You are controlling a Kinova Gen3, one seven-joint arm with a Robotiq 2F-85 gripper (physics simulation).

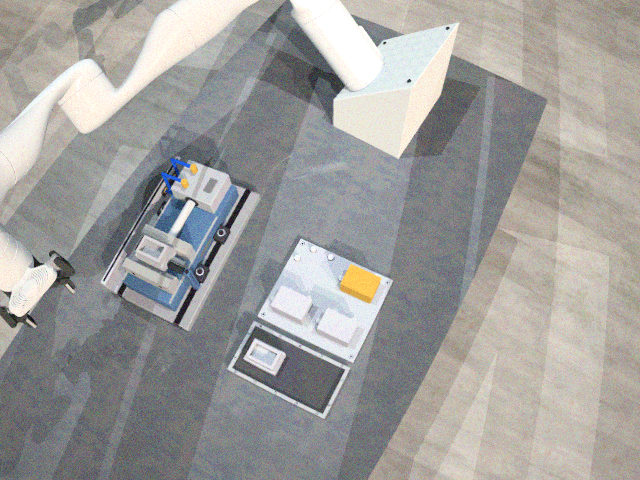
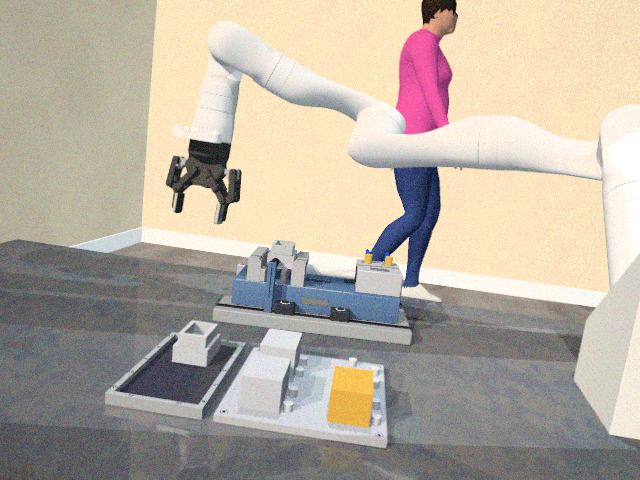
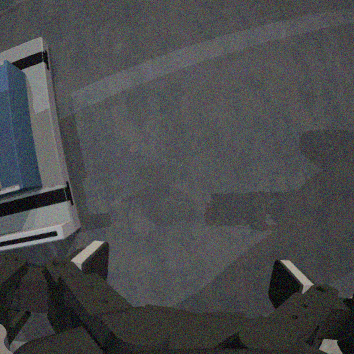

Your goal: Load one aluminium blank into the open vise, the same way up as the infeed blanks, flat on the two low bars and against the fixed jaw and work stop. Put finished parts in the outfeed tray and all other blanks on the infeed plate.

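Note:
My gripper (image 1: pixel 50 305) (image 2: pixel 198 212) (image 3: pixel 190 270) is open and empty, high above the table beyond the jaw end of the vise (image 1: pixel 199 227) (image 2: pixel 351 299) (image 3: pixel 20 130). A grey part with a pocket on top (image 1: pixel 152 249) (image 2: pixel 282 251) sits between the vise jaws; its underside is hidden. Two plain light grey blanks, one nearer the vise (image 1: pixel 291 303) (image 2: pixel 281 345) and one farther (image 1: pixel 338 326) (image 2: pixel 262 384), stand on the infeed plate (image 1: pixel 281 281) (image 2: pixel 307 417). A pocketed finished part (image 1: pixel 264 356) (image 2: pixel 195 343) stands pocket up in the outfeed tray (image 1: pixel 277 392) (image 2: pixel 155 404).
A yellow block (image 1: pixel 360 283) (image 2: pixel 351 395) stands on the infeed plate among short pegs. A blue work-stop post (image 2: pixel 270 286) rises beside the jaws. The robot base (image 1: pixel 372 118) (image 2: pixel 615 361) stands beyond the vise's other end. A person in pink (image 2: pixel 421 77) is behind the vise and arm.

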